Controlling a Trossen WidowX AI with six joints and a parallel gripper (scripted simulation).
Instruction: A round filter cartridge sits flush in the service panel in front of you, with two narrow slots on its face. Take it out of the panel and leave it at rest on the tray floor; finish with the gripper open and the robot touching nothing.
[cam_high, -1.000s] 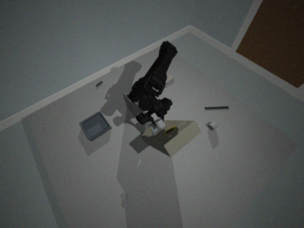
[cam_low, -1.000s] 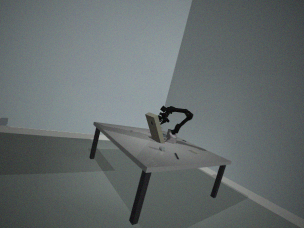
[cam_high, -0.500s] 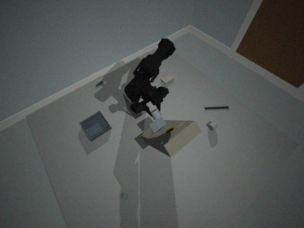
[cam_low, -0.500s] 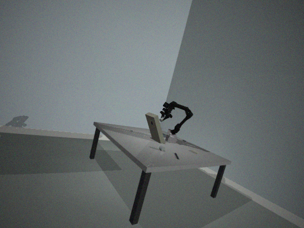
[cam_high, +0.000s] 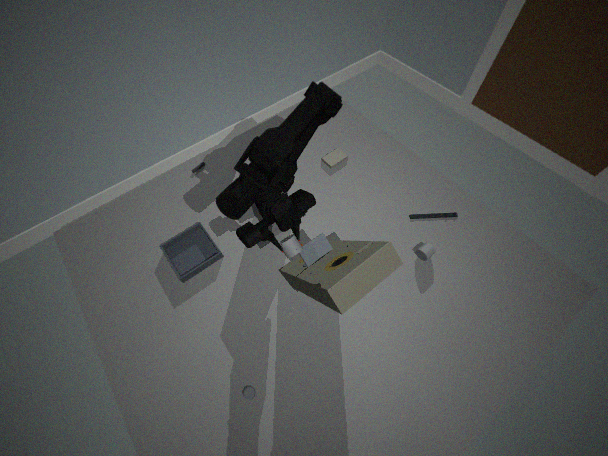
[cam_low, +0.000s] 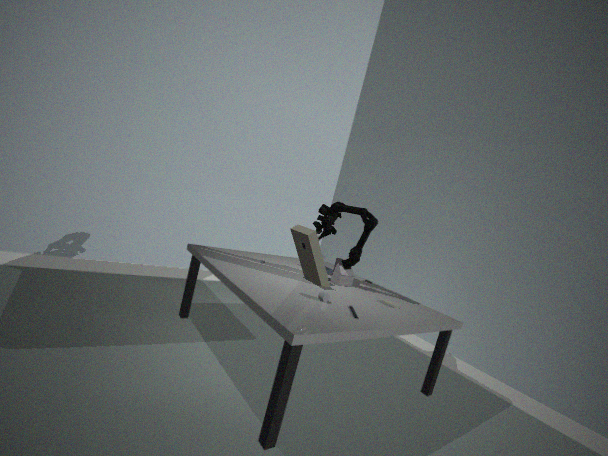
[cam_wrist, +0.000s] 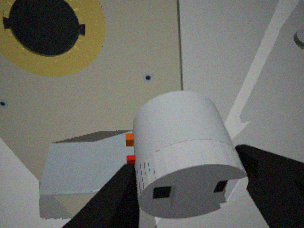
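The tray lies 310 mm behind my gripper tip, 260 mm below it and 190 mm to the right of it. Round my gripper tip: beige service panel: 110 mm below, 70 mm to the left, 70 mm ahead; then round filter cartridge: right at my gripper tip; then grey cylinder: 290 mm to the right, 260 mm below, 150 mm ahead.
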